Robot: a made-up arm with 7 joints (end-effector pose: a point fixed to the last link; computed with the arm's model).
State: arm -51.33 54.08 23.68 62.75 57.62 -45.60 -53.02
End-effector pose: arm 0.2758 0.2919 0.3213 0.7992 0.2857 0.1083 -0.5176
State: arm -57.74 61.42 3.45 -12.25 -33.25 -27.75 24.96
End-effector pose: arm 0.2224 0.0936 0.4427 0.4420 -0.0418 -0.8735 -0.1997
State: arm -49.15 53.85 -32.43 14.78 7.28 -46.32 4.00
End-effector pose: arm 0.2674 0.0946 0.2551 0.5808 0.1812 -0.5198 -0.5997
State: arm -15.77 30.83 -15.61 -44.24 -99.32 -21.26 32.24
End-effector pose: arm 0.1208 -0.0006 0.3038 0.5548 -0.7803 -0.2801 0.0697
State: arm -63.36 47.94 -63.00 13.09 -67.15 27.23 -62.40
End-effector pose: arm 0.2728 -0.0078 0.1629 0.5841 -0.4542 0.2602 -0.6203
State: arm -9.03 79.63 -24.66 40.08 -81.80 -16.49 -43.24
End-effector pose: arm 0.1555 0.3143 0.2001 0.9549 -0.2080 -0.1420 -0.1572
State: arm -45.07 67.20 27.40 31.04 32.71 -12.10 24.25
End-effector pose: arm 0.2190 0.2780 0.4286 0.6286 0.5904 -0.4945 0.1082
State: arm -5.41 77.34 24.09 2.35 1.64 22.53 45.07
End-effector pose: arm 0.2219 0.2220 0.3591 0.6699 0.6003 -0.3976 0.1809
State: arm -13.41 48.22 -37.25 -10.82 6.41 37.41 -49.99
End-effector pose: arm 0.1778 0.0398 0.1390 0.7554 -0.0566 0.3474 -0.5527
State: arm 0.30 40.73 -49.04 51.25 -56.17 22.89 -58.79
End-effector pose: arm -0.0328 0.1631 -0.0025 0.6762 -0.5635 0.4738 -0.0270
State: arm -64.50 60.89 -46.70 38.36 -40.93 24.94 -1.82
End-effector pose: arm 0.3076 0.1599 0.2520 0.9899 0.0791 -0.0594 -0.1013
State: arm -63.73 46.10 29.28 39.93 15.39 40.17 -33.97
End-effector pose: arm 0.2987 0.2743 0.3992 0.9783 -0.1104 -0.1733 0.0279
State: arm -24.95 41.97 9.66 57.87 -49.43 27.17 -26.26
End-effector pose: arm 0.2068 0.2601 0.1255 0.8812 -0.4334 -0.0154 0.1883
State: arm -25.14 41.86 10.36 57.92 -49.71 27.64 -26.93
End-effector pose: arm 0.2080 0.2608 0.1262 0.8762 -0.4436 -0.0202 0.1870
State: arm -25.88 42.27 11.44 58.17 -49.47 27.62 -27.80
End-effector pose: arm 0.2113 0.2644 0.1312 0.8745 -0.4482 -0.0334 0.1823
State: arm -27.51 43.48 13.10 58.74 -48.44 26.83 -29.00
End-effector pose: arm 0.2176 0.2723 0.1431 0.8773 -0.4442 -0.0595 0.1719
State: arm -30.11 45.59 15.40 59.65 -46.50 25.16 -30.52
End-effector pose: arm 0.2263 0.2846 0.1634 0.8839 -0.4296 -0.0998 0.1554
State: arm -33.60 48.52 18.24 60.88 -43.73 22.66 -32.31
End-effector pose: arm 0.2352 0.3000 0.1918 0.8918 -0.4045 -0.1522 0.1336
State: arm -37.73 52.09 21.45 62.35 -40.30 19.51 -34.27
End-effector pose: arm 0.2417 0.3167 0.2270 0.8980 -0.3699 -0.2123 0.1085
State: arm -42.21 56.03 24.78 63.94 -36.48 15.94 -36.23
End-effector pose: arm 0.2436 0.3327 0.2659 0.9000 -0.3282 -0.2748 0.0829
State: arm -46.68 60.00 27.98 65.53 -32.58 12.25 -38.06
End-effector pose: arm 0.2402 0.3466 0.3045 0.8971 -0.2831 -0.3339 0.0595
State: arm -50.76 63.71 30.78 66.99 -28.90 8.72 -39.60
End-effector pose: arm 0.2324 0.3576 0.3392 0.8907 -0.2384 -0.3848 0.0406
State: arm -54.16 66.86 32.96 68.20 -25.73 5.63 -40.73
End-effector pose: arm 0.2226 0.3653 0.3670 0.8831 -0.1981 -0.4244 0.0270
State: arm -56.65 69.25 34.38 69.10 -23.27 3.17 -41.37
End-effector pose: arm 0.2134 0.3702 0.3868 0.8768 -0.1649 -0.4512 0.0191
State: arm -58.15 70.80 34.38 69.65 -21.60 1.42 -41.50
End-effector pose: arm 0.2079 0.3720 0.3981 0.8761 -0.1384 -0.4616 0.0146
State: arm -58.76 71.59 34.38 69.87 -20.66 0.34 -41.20
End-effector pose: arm 0.2046 0.3727 0.4035 0.8759 -0.1217 -0.4667 0.0150
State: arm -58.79 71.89 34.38 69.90 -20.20 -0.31 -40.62
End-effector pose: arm 0.2029 0.3728 0.4053 0.8762 -0.1114 -0.4685 0.0185
